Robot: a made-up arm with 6 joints.
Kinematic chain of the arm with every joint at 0, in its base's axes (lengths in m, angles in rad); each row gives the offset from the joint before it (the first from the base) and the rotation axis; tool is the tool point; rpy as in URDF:
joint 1: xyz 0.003 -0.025 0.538 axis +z
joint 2: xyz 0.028 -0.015 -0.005 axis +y
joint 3: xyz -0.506 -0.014 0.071 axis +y
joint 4: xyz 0.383 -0.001 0.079 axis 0.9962 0 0.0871
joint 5: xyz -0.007 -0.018 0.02 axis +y
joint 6: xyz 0.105 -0.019 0.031 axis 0.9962 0 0.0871
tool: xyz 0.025 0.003 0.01 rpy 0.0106 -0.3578 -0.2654
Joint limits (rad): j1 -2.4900..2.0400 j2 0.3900..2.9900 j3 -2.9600..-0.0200 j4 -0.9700..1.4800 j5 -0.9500..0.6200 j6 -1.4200..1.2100
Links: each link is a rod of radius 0.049 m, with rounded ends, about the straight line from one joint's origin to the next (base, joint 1, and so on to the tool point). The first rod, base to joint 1, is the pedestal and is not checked.
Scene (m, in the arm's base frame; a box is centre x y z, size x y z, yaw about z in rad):
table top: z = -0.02
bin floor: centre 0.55 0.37 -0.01 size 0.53 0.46 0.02 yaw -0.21
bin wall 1: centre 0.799 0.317 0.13 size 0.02 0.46 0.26 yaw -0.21
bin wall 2: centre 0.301 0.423 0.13 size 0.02 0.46 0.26 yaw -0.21
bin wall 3: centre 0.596 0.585 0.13 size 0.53 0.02 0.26 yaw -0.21
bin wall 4: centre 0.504 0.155 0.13 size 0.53 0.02 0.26 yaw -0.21
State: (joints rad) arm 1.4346 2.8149 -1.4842 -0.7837 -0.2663 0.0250
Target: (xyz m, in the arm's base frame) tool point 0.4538 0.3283 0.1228
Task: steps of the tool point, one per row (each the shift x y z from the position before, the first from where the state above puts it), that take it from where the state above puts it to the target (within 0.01 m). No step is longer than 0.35 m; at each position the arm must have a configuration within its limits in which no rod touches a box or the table.
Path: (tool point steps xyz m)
1: 0.2530 -0.0270 0.1859
2: 0.2163 -0.1407 0.1892
3: 0.1290 -0.2215 0.1821
4: 0.0144 -0.2489 0.1660
5: 0.0117 0.1118 -0.2363
6: -0.0721 0.0791 -0.2276
7: -0.1309 0.0221 -0.1945
8: -0.0344 -0.0115 -0.0695
9: -0.0416 -0.0174 -0.0651

